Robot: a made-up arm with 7 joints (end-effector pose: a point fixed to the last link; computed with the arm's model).
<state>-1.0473 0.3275 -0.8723 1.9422 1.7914 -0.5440 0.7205</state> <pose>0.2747 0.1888 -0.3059 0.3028 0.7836 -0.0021 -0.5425</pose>
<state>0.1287 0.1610 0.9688 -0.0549 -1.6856 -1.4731 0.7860</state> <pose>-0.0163 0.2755 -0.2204 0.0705 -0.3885 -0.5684 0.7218</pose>
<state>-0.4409 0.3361 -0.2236 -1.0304 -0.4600 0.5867 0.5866</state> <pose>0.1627 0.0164 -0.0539 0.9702 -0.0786 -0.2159 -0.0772</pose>
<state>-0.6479 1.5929 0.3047 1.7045 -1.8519 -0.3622 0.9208</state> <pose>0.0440 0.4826 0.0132 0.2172 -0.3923 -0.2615 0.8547</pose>
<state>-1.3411 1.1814 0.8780 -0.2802 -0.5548 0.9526 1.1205</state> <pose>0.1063 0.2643 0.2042 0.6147 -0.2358 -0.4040 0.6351</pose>
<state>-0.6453 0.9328 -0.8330 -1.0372 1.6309 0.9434 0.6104</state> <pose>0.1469 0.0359 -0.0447 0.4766 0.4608 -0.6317 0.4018</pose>
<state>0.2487 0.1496 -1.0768 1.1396 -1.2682 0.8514 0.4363</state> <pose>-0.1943 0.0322 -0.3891 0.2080 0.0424 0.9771 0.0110</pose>
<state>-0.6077 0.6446 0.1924 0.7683 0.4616 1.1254 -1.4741</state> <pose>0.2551 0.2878 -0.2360 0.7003 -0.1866 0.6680 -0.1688</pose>
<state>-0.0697 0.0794 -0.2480 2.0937 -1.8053 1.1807 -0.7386</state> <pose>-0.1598 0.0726 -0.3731 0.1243 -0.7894 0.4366 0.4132</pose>
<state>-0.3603 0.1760 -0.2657 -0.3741 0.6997 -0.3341 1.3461</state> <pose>0.2228 -0.0049 -0.1476 0.7434 0.0185 -0.5470 0.3844</pose>
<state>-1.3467 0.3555 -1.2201 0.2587 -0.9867 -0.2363 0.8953</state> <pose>0.3192 -0.1290 -0.1073 0.9826 -0.0206 -0.1000 -0.1548</pose>
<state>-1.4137 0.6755 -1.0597 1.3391 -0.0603 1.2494 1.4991</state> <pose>0.3902 0.2171 -0.1000 0.1471 0.7554 0.0846 0.6328</pose>
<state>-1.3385 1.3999 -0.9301 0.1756 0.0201 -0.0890 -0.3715</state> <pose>0.3350 0.1922 0.0430 0.6503 0.7254 -0.0338 -0.2230</pose>
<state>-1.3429 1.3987 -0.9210 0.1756 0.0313 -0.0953 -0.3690</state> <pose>0.3349 0.1913 0.0462 0.6471 0.7290 -0.0417 -0.2193</pose>
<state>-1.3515 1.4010 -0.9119 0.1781 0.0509 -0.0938 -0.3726</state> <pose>0.3345 0.1917 0.0511 0.6415 0.7363 -0.0442 -0.2107</pose>
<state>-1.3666 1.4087 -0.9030 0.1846 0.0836 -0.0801 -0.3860</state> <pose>0.3336 0.1943 0.0589 0.6323 0.7490 -0.0377 -0.1943</pose>
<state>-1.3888 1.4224 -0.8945 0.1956 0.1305 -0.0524 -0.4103</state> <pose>0.3318 0.1992 0.0698 0.6197 0.7662 -0.0207 -0.1684</pose>
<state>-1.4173 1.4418 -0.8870 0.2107 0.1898 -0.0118 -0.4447</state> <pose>0.3288 0.2065 0.0834 0.6047 0.7853 0.0065 -0.1331</pose>
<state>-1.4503 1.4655 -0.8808 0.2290 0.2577 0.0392 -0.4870</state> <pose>0.3241 0.2155 0.0988 0.5888 0.8022 0.0421 -0.0895</pose>
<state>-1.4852 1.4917 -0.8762 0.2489 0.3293 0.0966 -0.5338</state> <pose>0.3178 0.2255 0.1149 0.5739 0.8137 0.0827 -0.0408</pose>
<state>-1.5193 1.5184 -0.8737 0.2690 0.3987 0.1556 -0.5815</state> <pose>0.3101 0.2357 0.1302 0.5612 0.8182 0.1247 0.0090</pose>
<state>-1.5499 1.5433 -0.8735 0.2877 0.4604 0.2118 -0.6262</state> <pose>0.3019 0.2451 0.1435 0.5515 0.8160 0.1640 0.0553</pose>
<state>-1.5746 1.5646 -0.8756 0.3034 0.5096 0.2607 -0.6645</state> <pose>0.2943 0.2531 0.1538 0.5451 0.8094 0.1975 0.0937</pose>
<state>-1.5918 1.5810 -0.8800 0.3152 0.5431 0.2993 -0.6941</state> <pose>0.2884 0.2593 0.1604 0.5415 0.8012 0.2237 0.1213</pose>
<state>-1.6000 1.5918 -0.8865 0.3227 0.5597 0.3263 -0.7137</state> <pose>0.2849 0.2635 0.1633 0.5404 0.7941 0.2424 0.1368</pose>
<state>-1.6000 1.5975 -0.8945 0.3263 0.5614 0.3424 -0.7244</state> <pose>0.2839 0.2661 0.1628 0.5409 0.7891 0.2547 0.1413</pose>
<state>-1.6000 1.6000 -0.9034 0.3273 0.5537 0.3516 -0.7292</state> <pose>0.2839 0.2673 0.1615 0.5432 0.7855 0.2612 0.1403</pose>
